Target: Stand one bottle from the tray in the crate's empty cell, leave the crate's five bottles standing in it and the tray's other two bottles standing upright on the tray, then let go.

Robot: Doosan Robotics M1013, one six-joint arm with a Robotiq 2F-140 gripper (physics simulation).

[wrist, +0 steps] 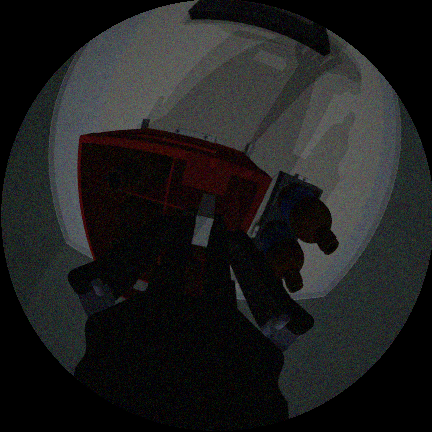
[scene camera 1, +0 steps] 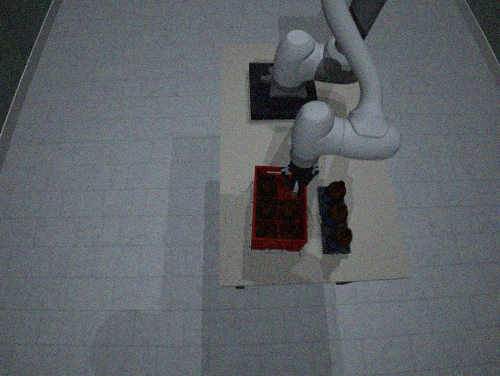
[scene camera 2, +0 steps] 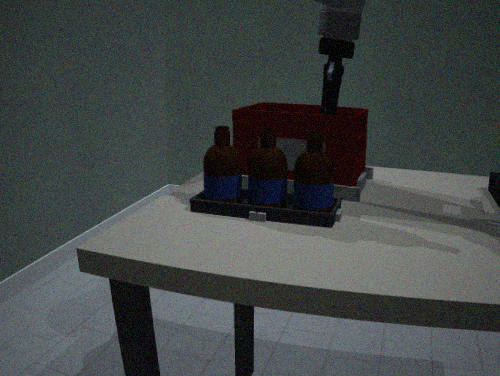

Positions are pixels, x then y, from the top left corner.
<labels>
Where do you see a bottle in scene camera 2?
314,170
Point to a bottle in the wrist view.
310,219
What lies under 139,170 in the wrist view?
A bottle.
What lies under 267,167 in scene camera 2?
A bottle.
</labels>
